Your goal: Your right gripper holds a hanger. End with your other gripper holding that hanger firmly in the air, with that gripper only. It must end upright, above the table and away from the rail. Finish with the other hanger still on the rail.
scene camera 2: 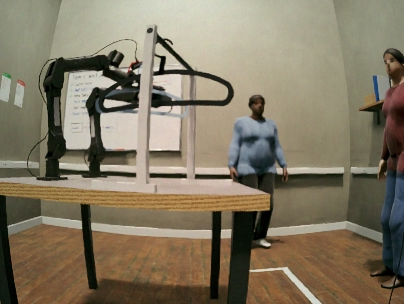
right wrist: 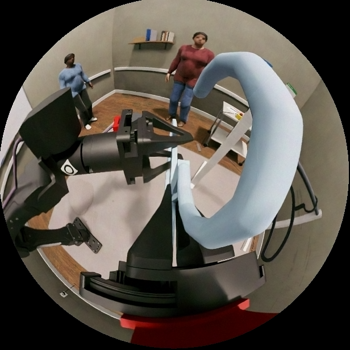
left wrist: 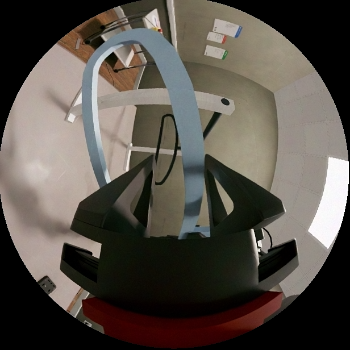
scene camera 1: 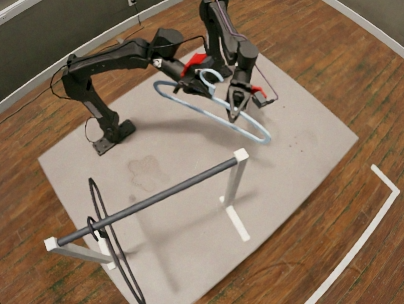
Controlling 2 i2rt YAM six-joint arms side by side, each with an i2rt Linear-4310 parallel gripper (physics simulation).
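Frame: origin at the left arm's base, x right, y up, z back, level; millimetres.
Seen in the pictures: left gripper, fingertip midpoint: [scene camera 2: 163, 94] [scene camera 1: 232, 119]; right gripper, fingertip midpoint: [scene camera 1: 212, 96]; left arm's base, origin of the base link: [scene camera 2: 94, 177] [scene camera 1: 212, 77]; right arm's base, origin of the base link: [scene camera 2: 52, 179] [scene camera 1: 114, 137].
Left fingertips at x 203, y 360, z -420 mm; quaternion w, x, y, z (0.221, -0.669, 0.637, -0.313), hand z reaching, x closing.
Pixels of each thing's top centre, then the offset from my left fingertips to it. "*": a spot on its surface instead. Level surfaces: height alone.
- light blue hanger, surface spot: [scene camera 1: 266, 136] * dx -69, dy -34, dz -82 mm
- rail, middle of its top: [scene camera 1: 144, 202] [scene camera 2: 175, 52] dx +320, dy +84, dz -120 mm
- black hanger, middle of its top: [scene camera 1: 89, 227] [scene camera 2: 163, 38] dx +458, dy +92, dz -112 mm
- table, its level: dy -360 mm
The light blue hanger [scene camera 1: 266, 136] [left wrist: 182, 105] [right wrist: 277, 125] is in the air above the table, hook upward, away from the rail [scene camera 1: 165, 195]. My right gripper [scene camera 1: 211, 95] [right wrist: 173, 187] is shut on it just below the hook. My left gripper [scene camera 1: 234, 117] [left wrist: 179, 159] [right wrist: 186, 148] is partly open, with its fingers on either side of the hanger's upper bar, on the loop's side of the right gripper. In the left wrist view the bar runs nearer the right-hand finger. The black hanger [scene camera 1: 112, 240] [scene camera 2: 200, 73] [left wrist: 175, 145] hangs on the rail.
White posts [scene camera 1: 234, 180] [scene camera 2: 145, 100] hold the rail above the table [scene camera 1: 310, 145]. The black hanger is near the rail's left end in scene camera 1. The two grippers are close together. Two people [scene camera 2: 255, 145] [scene camera 2: 395, 115] stand beyond the table.
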